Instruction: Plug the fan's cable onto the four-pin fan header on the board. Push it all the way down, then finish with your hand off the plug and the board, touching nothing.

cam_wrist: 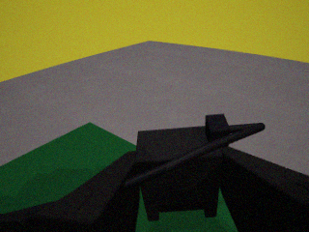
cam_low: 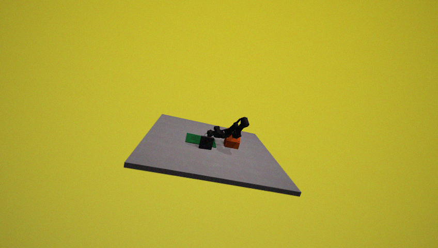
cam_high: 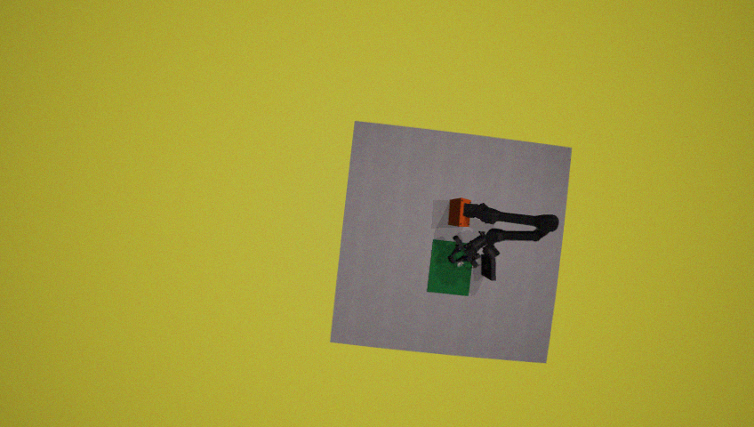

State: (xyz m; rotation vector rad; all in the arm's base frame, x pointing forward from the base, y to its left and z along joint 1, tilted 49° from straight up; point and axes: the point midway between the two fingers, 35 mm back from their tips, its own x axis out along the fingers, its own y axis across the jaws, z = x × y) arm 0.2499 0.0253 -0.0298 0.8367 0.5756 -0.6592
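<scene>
My gripper tip is 110 mm above the green board, 60 mm short of it and 40 mm to the right of it. The rest, counted from my gripper tip: black fan: 210 mm to the left, 40 mm below, 20 mm ahead; then fan plug: 10 mm below; then white four-pin header: 100 mm below, 90 mm to the left, 30 mm ahead.
</scene>
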